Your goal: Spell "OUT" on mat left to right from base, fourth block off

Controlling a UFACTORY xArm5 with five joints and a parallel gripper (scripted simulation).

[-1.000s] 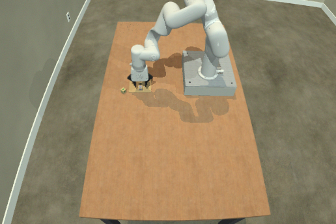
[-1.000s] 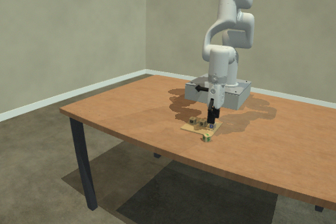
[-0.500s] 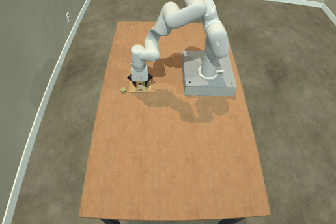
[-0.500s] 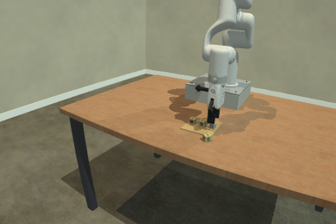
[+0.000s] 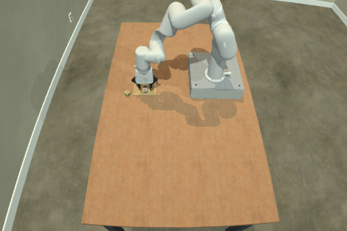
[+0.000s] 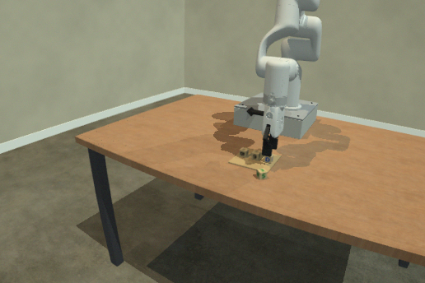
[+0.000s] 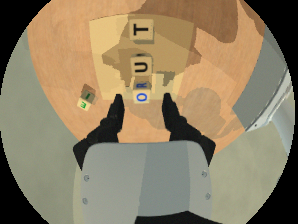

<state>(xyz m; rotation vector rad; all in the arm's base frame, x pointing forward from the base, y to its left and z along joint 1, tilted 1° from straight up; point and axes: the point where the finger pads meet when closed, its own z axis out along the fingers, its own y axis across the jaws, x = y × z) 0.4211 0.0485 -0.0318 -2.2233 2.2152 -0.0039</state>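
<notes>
My gripper is now 50 mm to the left of the U block and 40 mm above it. The rest, counted from my hand: tan mat (50 mm to the right, 50 mm below).
</notes>
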